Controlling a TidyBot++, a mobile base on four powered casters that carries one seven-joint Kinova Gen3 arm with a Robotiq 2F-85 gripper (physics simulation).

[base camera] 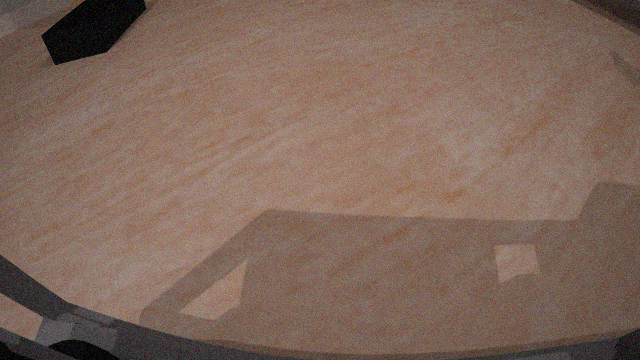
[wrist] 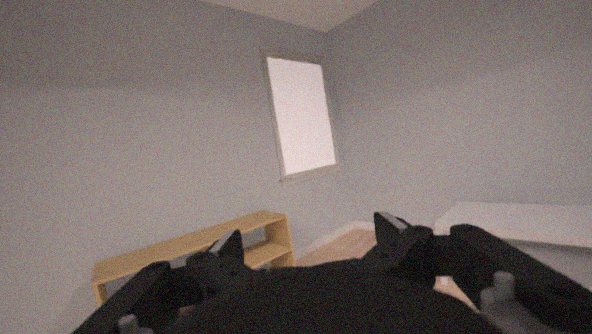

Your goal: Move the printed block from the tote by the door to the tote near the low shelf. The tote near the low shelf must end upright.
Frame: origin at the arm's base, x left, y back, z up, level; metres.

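Seen in the pictures: gripper, fingertip midpoint: (wrist: 308,235).
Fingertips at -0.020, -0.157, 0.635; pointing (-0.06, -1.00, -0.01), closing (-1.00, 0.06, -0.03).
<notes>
A point is followed by its place in that frame, as x, y, z.
My gripper (wrist: 308,235) @[-0.020, -0.157, 0.635] is open, with its two black fingertips wide apart and no object between them. It points at the room's walls. A low wooden shelf (wrist: 185,244) @[0.711, -1.503, 0.214] stands against the wall, beyond and to the left of the gripper in the wrist view, partly hidden behind the left finger. The printed block, the tote by the door and the tote near the low shelf do not show in either view. The gripper does not show in the base camera view.
A black angular object (base camera: 95,30) @[0.656, -0.791, -0.324] is on the wooden floor (base camera: 320,125) @[0.048, -0.489, -0.396] at the base camera view's upper left. A broad shadow with two bright gaps crosses the lower floor. In the wrist view, a bright window (wrist: 302,117) @[-0.242, -2.600, 1.015] is near the corner and a white flat-topped piece (wrist: 525,220) @[-1.373, -1.293, 0.054] stands right.
</notes>
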